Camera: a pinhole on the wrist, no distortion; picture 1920 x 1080 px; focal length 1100.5 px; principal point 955.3 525.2 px. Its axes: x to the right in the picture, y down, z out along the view. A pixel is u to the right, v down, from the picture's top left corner.
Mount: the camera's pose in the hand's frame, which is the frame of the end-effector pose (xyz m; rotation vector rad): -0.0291 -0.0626 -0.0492 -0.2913 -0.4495 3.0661
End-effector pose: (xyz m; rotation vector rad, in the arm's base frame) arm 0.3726 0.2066 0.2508 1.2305 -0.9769 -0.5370
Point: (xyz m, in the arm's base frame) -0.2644 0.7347 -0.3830
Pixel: outside the picture
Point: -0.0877 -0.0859 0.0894
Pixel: 791 394
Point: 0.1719 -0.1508 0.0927
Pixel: 289 625
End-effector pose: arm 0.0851 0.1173 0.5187 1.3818 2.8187 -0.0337
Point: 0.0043 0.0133 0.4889
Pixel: 782 965
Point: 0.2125 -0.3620 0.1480
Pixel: 1661 516
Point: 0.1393 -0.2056 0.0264
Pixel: 1229 381
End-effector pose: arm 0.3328 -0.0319 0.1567 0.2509 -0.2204 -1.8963
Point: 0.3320 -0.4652 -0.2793
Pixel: behind the camera
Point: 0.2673 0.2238 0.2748
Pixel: 1719 490
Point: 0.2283 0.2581 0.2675
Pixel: 1719 691
